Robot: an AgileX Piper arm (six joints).
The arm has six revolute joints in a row. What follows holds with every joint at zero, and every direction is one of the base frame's. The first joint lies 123 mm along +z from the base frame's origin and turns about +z. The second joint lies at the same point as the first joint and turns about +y. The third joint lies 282.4 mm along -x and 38.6 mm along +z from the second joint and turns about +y. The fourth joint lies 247.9 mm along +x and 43.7 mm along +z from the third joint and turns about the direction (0.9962, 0, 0.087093). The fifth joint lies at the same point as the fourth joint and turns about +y. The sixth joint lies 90.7 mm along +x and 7.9 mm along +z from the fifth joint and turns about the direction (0.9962, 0, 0.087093). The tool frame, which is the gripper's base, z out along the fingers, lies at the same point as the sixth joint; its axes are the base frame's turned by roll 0, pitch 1.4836 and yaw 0 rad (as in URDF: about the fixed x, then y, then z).
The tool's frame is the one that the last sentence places.
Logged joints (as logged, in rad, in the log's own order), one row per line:
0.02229, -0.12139, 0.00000, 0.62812, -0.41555, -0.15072
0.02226, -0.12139, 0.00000, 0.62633, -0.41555, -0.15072
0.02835, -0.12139, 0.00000, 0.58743, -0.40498, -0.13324
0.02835, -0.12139, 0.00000, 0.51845, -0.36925, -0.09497
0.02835, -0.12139, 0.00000, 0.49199, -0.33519, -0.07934
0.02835, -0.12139, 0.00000, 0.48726, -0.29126, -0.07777
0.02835, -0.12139, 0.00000, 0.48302, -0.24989, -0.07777
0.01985, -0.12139, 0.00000, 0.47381, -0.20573, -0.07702
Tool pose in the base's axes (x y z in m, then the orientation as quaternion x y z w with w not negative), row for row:
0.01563, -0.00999, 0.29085, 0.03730, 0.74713, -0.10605, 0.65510
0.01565, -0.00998, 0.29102, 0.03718, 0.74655, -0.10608, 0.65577
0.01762, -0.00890, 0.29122, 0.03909, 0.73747, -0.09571, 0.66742
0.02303, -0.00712, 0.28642, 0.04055, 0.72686, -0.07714, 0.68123
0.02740, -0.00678, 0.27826, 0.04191, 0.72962, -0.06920, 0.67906
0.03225, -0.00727, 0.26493, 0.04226, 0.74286, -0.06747, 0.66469
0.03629, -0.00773, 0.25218, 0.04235, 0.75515, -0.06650, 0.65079
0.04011, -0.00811, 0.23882, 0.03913, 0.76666, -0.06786, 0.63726
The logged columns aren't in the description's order. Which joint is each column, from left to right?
Columns, left to right: joint 6, joint 1, joint 2, joint 5, joint 3, joint 4.
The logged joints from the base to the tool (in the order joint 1, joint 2, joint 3, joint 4, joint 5, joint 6), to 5 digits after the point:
-0.12139, 0.00000, -0.41555, -0.15072, 0.62812, 0.02229
-0.12139, 0.00000, -0.41555, -0.15072, 0.62633, 0.02226
-0.12139, 0.00000, -0.40498, -0.13324, 0.58743, 0.02835
-0.12139, 0.00000, -0.36925, -0.09497, 0.51845, 0.02835
-0.12139, 0.00000, -0.33519, -0.07934, 0.49199, 0.02835
-0.12139, 0.00000, -0.29126, -0.07777, 0.48726, 0.02835
-0.12139, 0.00000, -0.24989, -0.07777, 0.48302, 0.02835
-0.12139, 0.00000, -0.20573, -0.07702, 0.47381, 0.01985

